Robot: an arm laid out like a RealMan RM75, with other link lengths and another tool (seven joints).
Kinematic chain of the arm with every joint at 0, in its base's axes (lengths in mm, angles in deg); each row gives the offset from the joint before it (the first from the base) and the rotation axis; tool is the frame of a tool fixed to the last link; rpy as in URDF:
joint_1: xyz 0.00 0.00 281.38 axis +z
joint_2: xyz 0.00 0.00 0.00 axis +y
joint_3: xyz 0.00 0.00 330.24 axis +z
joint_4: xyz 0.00 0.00 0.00 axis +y
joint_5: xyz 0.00 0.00 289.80 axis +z
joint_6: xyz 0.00 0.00 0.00 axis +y
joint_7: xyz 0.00 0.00 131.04 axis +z
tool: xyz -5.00 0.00 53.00 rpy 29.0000 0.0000 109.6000
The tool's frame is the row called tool.
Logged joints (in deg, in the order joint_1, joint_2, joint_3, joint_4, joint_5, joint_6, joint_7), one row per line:
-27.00, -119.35, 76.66, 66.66, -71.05, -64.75, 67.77
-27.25, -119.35, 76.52, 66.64, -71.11, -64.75, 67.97
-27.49, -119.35, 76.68, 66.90, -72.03, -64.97, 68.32
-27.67, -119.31, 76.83, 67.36, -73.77, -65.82, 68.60
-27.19, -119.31, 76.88, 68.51, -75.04, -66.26, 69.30
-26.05, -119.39, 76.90, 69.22, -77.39, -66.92, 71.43
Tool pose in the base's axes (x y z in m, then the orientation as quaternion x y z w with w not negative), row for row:
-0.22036, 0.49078, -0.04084, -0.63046, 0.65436, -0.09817, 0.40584
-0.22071, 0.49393, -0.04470, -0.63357, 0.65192, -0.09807, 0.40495
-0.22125, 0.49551, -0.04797, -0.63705, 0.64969, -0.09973, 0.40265
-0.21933, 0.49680, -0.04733, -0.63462, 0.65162, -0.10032, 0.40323
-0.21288, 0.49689, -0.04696, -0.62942, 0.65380, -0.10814, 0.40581
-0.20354, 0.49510, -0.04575, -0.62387, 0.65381, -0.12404, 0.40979
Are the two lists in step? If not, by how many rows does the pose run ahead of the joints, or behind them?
The pose runs 2 rows behind the joints: the pose in row i belongs to the joints in row i - 2.
